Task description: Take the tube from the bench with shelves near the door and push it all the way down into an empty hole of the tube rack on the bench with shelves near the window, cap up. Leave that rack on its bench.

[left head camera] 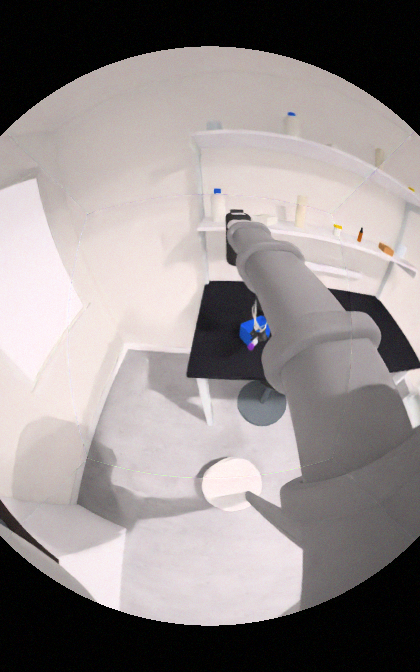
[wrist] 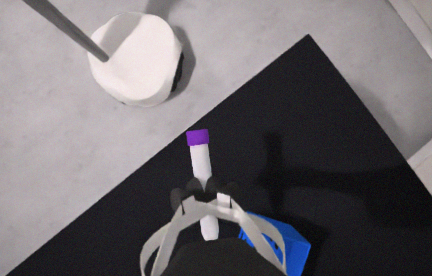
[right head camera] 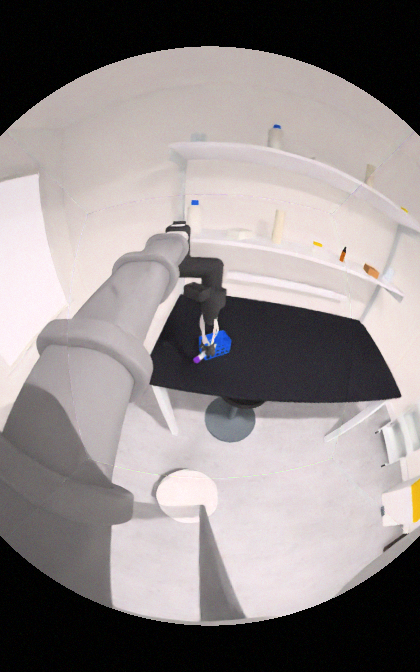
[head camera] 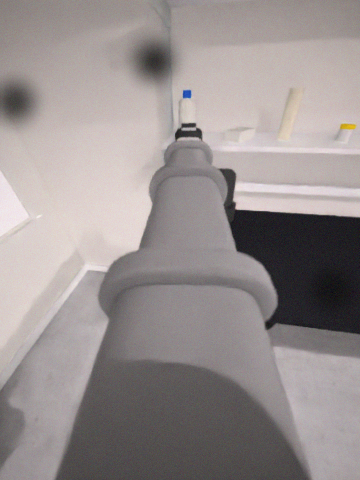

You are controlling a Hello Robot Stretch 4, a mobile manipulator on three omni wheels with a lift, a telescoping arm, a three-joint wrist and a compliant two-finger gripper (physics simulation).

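Places are measured from the robot's base along level axes (x ahead, y left, z up), in millimetres.
Where they show: gripper, fingertip midpoint: (wrist: 206, 191).
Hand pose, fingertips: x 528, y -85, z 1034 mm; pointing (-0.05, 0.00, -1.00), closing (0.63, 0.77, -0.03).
Observation:
Things, the pixels of their top centre, and the offset from my fingertips. "pt": a spot on its surface instead. Level surfaces: height alone.
- white tube with a purple cap, top centre: (wrist: 205, 196) dz +26, dx -1, dy +0 mm
- blue tube rack at a spot on its surface: (wrist: 296, 250) pt dz -95, dx +163, dy +15 mm
- black bench top at its surface level: dz -148 mm
The white tube with a purple cap (left head camera: 251, 345) (right head camera: 197, 358) (wrist: 201, 160) is held across the fingers of my gripper (left head camera: 258, 335) (right head camera: 208, 349) (wrist: 206, 191), which is shut on it. In the wrist view the cap points away from the wrist and the tube's narrow end shows below the fingers. The blue tube rack (left head camera: 248, 331) (right head camera: 222, 344) (wrist: 296, 250) stands on the black bench top (left head camera: 220, 310) (right head camera: 300, 350) (wrist: 300, 100). In the right head view the gripper hangs in front of part of the rack. The rack's holes are mostly hidden or too small to tell.
Shelves (head camera: 300, 149) (left head camera: 280, 231) (right head camera: 260, 248) with bottles and small boxes are above the bench's back edge. A round stool (left head camera: 261, 404) (right head camera: 230, 420) is under the bench. My white round base part (left head camera: 231, 482) (right head camera: 187, 495) (wrist: 140, 60) shows on the floor. A wall is at the left.

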